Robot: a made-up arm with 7 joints. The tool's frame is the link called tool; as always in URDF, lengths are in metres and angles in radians. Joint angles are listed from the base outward.
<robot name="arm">
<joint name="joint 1" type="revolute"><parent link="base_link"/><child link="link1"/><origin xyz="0.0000 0.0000 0.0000" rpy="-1.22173 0.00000 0.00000"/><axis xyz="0 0 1"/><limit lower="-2.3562" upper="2.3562"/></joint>
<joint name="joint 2" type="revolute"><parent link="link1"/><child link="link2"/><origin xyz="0.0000 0.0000 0.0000" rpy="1.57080 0.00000 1.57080"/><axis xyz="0 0 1"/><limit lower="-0.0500" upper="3.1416"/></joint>
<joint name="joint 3" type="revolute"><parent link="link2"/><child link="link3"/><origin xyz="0.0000 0.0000 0.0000" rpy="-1.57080 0.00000 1.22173"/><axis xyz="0 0 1"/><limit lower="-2.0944" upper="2.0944"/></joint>
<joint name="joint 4" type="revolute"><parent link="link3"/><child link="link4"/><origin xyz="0.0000 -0.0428 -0.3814" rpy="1.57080 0.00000 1.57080"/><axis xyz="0 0 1"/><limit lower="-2.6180" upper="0.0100"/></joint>
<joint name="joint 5" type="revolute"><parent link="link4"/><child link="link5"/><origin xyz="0.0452 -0.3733 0.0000" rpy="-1.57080 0.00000 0.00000"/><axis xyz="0 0 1"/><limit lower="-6.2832" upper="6.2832"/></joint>
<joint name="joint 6" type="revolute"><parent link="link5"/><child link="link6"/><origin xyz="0.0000 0.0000 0.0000" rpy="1.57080 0.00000 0.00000"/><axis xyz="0 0 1"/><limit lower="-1.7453" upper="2.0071"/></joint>
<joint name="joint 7" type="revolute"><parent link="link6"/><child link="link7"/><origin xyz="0.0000 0.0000 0.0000" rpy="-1.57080 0.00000 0.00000"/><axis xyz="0 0 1"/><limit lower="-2.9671" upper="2.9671"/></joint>
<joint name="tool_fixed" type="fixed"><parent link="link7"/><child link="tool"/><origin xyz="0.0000 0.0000 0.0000" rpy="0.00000 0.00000 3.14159"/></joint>
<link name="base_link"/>
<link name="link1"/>
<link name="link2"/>
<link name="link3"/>
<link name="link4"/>
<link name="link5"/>
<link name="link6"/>
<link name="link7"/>
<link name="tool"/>
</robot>
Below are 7 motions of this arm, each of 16 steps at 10 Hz.
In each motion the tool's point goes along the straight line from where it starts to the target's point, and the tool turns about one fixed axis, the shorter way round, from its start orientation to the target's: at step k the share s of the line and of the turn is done. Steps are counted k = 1, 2, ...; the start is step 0. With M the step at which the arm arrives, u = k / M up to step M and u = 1 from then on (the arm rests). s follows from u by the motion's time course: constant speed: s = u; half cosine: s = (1 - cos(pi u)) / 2; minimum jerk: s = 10 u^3 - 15 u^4 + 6 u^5.
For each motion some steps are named. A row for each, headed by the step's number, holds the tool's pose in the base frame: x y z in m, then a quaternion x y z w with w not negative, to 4 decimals.
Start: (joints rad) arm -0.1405 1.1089 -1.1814 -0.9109 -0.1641 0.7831 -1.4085
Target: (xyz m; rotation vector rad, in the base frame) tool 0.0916 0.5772 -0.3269 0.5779 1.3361 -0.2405
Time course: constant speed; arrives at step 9
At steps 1, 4, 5, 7, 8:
1: 0.1966 0.4575 -0.5012 0.2562 0.4936 -0.7943 0.2444
4: 0.1573 0.5024 -0.4358 0.2846 0.5910 -0.5849 0.4770
5: 0.1441 0.5174 -0.4140 0.2872 0.6096 -0.4997 0.5442
7: 0.1179 0.5473 -0.3705 0.2822 0.6244 -0.3122 0.6580
8: 0.1047 0.5622 -0.3487 0.2745 0.6205 -0.2122 0.7033

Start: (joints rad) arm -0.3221 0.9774 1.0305 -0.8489 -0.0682 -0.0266 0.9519
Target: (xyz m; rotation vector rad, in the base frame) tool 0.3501 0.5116 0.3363 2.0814 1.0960 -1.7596
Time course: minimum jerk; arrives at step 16
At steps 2, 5, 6, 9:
2: 0.2671 0.6638 -0.0912 0.1446 -0.7943 0.4736 0.3520
5: 0.2810 0.6384 -0.0200 -0.0161 -0.7852 0.5453 0.2932
6: 0.2890 0.6237 0.0214 -0.1094 -0.7674 0.5784 0.2542
9: 0.3177 0.5710 0.1694 -0.4257 -0.6330 0.6397 0.0940

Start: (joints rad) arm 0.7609 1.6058 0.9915 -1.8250 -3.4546 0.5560 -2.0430
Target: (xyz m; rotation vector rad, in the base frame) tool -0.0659 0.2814 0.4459 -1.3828 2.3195 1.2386
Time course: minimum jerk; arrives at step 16
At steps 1, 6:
1: 0.3213 0.3938 0.1532 0.1590 -0.6737 -0.5132 0.5074
6: 0.2154 0.3631 0.2333 0.2570 -0.7385 -0.5103 0.3581

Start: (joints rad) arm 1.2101 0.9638 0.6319 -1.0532 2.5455 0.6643 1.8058
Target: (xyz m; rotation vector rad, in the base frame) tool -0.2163 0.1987 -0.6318 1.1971 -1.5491 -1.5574
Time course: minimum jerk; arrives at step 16
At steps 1, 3, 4, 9, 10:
1: -0.2545 0.6181 -0.1943 0.3477 0.1526 -0.8829 0.2763
3: -0.2527 0.5985 -0.2148 0.3589 0.1162 -0.8819 0.2828
4: -0.2506 0.5755 -0.2388 0.3714 0.0733 -0.8790 0.2898
9: -0.2310 0.3601 -0.4634 0.4485 -0.3242 -0.7666 0.3257
10: -0.2268 0.3144 -0.5111 0.4548 -0.4034 -0.7240 0.3259

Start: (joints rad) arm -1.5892 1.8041 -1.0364 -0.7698 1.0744 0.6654 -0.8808
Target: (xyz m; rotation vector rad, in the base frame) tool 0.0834 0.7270 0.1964 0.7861 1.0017 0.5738
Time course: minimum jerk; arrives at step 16
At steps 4, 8, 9, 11, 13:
4: 0.2839 0.5785 0.3402 0.5965 -0.2792 -0.0806 0.7481
8: 0.1952 0.6442 0.2766 0.5427 0.0562 0.0807 0.8342
9: 0.1693 0.6634 0.2580 0.5110 0.1550 0.1267 0.8360
11: 0.1236 0.6972 0.2253 0.4395 0.3232 0.2032 0.8130
13: 0.0943 0.7189 0.2042 0.3841 0.4250 0.2484 0.7811

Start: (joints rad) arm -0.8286 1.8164 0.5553 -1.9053 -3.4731 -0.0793 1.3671
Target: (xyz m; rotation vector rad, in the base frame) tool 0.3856 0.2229 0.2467 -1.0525 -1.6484 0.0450
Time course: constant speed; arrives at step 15
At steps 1, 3, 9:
1: 0.1191 0.1758 0.4537 -0.9176 -0.2539 0.0099 0.3057
3: 0.1571 0.1825 0.4241 -0.8742 -0.3313 0.0117 0.3549
9: 0.2714 0.2027 0.3354 -0.6921 -0.5399 0.0161 0.4788

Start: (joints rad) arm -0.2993 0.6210 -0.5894 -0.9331 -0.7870 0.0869 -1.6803
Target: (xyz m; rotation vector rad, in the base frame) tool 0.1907 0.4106 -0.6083 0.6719 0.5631 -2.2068
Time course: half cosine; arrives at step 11
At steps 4, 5, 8, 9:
4: 0.3718 0.2566 -0.5473 0.4329 0.1035 -0.8944 0.0438
5: 0.3368 0.2863 -0.5591 0.4045 0.1278 -0.8989 0.1097
8: 0.2348 0.3731 -0.5934 0.3088 0.1940 -0.8825 0.2971
9: 0.2110 0.3933 -0.6015 0.2841 0.2082 -0.8723 0.3391

